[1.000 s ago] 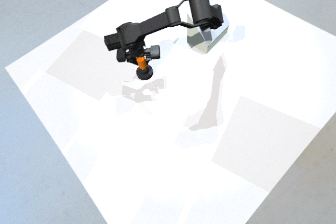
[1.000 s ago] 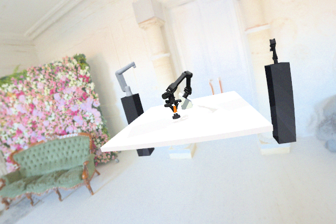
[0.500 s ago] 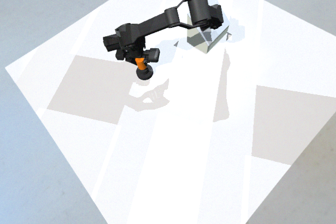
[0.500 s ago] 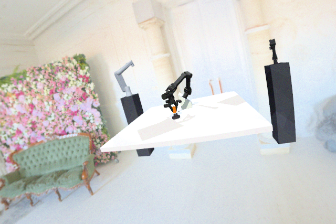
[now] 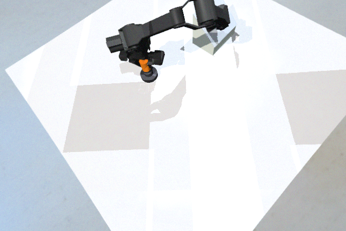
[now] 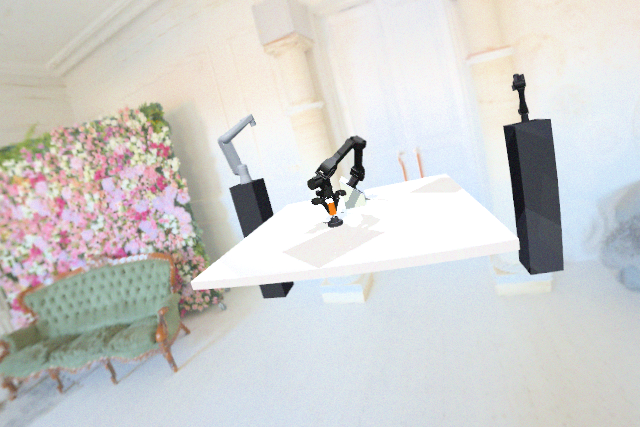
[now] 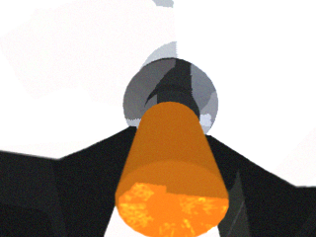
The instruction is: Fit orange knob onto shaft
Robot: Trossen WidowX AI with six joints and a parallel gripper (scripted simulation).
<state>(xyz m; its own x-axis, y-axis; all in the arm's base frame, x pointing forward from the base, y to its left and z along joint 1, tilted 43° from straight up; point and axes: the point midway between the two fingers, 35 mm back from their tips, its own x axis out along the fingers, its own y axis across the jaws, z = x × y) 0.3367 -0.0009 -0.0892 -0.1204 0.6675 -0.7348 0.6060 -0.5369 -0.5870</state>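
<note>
The orange knob lies 30 mm above my gripper tip. Round my gripper tip: dark round pedestal (40 mm below).
</note>
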